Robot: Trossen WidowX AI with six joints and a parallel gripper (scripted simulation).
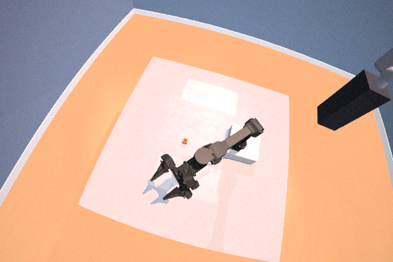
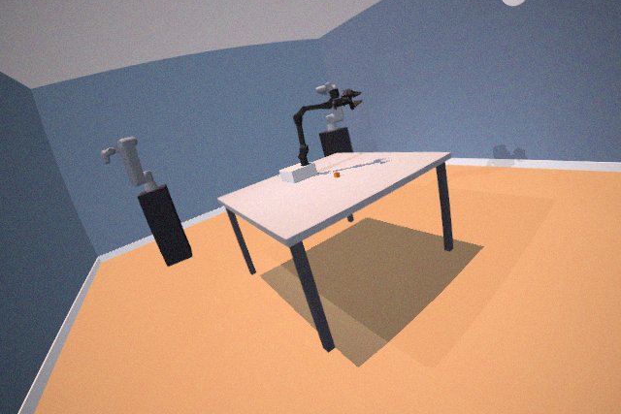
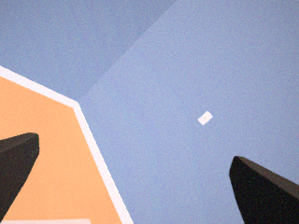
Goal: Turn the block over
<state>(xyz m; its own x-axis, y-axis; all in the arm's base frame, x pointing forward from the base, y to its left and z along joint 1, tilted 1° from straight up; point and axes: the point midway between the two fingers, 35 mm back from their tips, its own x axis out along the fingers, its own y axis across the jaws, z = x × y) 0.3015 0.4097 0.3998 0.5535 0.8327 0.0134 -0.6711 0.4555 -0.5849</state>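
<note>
Now: gripper tip 470 mm above the block, 380 mm to the left of it and 20 mm short of it.
</note>
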